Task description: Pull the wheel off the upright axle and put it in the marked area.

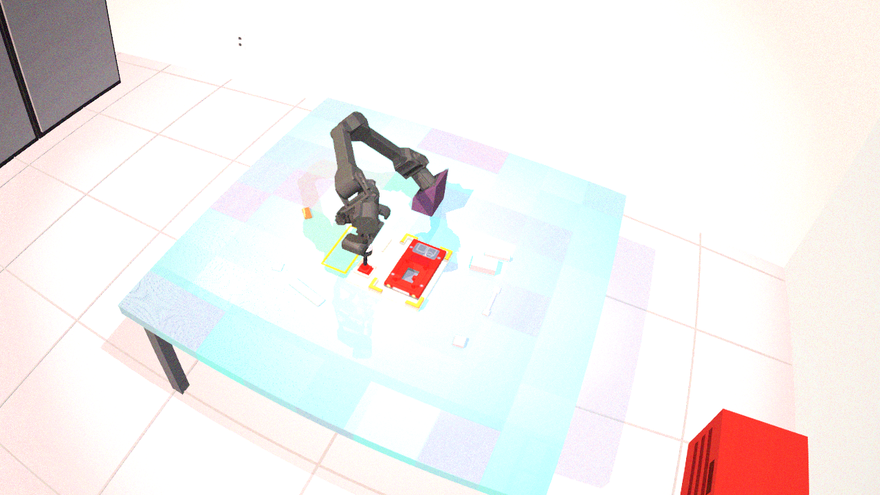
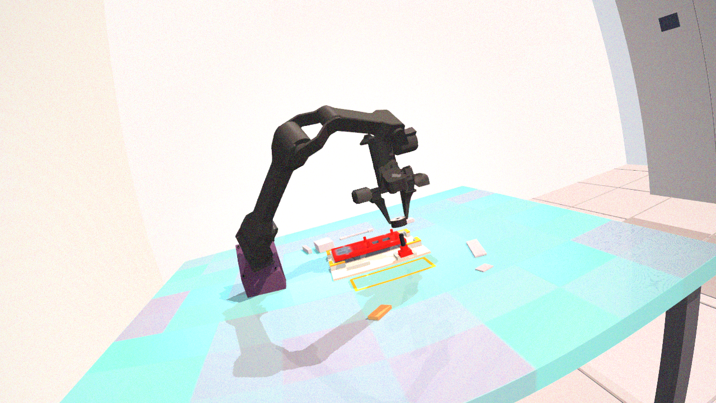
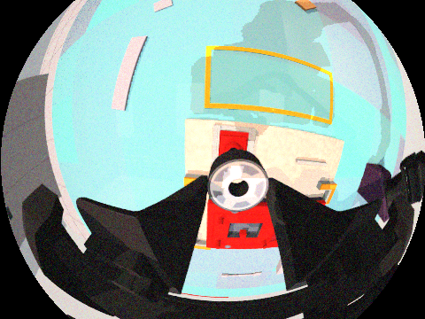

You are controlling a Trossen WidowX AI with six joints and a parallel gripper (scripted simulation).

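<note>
Now: the beige board 40 mm behind my gripper tip, 100 mm to the left of it and 80 mm below it. Also, from my gripper tip: wheel (right at my gripper tip).
</note>
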